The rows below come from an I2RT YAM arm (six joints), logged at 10 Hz.
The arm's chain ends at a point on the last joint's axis. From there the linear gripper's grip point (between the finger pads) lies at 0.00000 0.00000 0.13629 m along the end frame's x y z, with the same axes.
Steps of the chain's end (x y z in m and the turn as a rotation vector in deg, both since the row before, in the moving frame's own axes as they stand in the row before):
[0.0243, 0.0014, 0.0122, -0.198, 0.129, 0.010]
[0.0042, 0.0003, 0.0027, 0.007, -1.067, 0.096]
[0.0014, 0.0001, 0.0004, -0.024, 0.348, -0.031]
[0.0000, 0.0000, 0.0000, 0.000, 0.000, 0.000]
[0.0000, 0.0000, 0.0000, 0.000, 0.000, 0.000]
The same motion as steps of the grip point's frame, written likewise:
[0.0246, 0.0019, 0.0122, -0.198, 0.129, 0.010]
[0.0017, 0.0003, 0.0027, 0.007, -1.067, 0.096]
[0.0022, 0.0002, 0.0004, -0.024, 0.348, -0.031]
[0.0000, 0.0000, 0.0000, 0.000, 0.000, 0.000]
[0.0000, 0.0000, 0.0000, 0.000, 0.000, 0.000]

